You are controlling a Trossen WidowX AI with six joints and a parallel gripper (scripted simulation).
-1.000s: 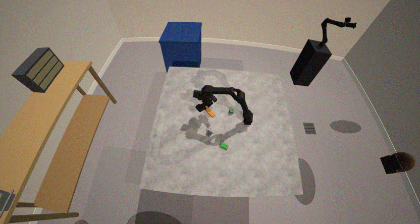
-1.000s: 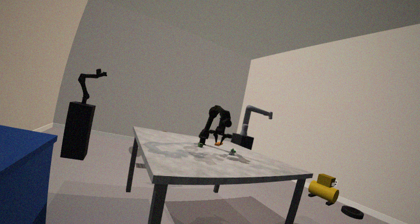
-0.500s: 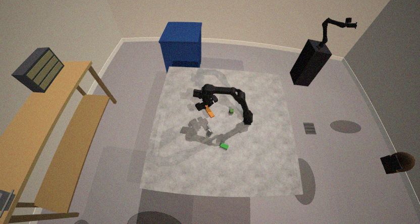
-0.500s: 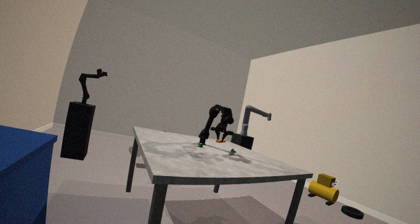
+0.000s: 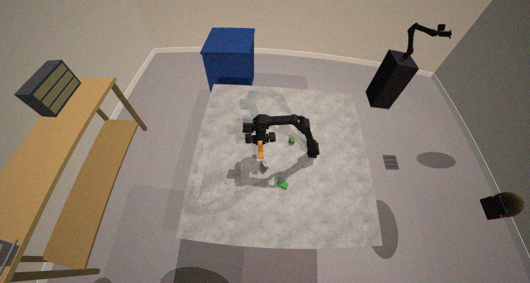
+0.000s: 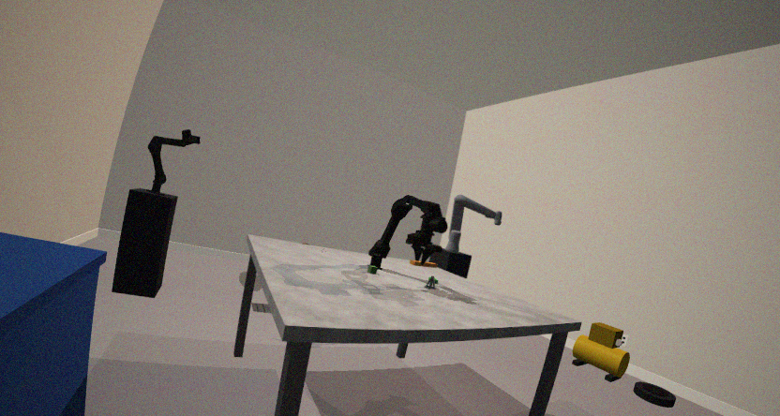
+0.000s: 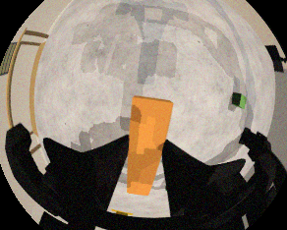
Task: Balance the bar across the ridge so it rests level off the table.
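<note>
Now: gripper tip 3 cm to the right of the orange bar. From my gripper tip the other things lie so: green cube: 23 cm behind, 10 cm to the right, 10 cm below.
</note>
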